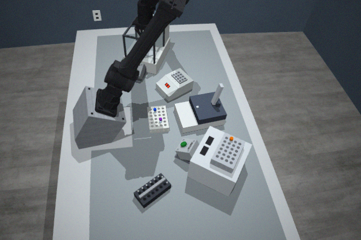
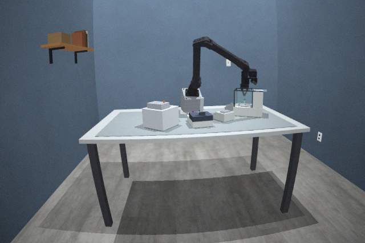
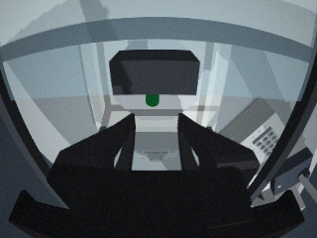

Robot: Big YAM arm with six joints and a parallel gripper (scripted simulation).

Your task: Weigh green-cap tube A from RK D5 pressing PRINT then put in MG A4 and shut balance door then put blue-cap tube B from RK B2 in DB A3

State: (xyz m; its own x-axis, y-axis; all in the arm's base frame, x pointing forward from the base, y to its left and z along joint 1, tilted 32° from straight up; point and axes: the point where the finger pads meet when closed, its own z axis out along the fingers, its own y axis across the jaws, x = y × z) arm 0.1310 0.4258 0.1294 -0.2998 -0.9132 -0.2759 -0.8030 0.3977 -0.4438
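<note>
Right now my hand is 8 cm to the right of the balance door, 4 cm below it and 3 cm short of it. Also, from my hand: white tube rack: 41 cm to the right, 15 cm below, 5 cm ahead; then dry block DB: 21 cm to the right, 14 cm ahead, 13 cm below; then tube B: 38 cm to the right, 14 cm below, 4 cm ahead.
</note>
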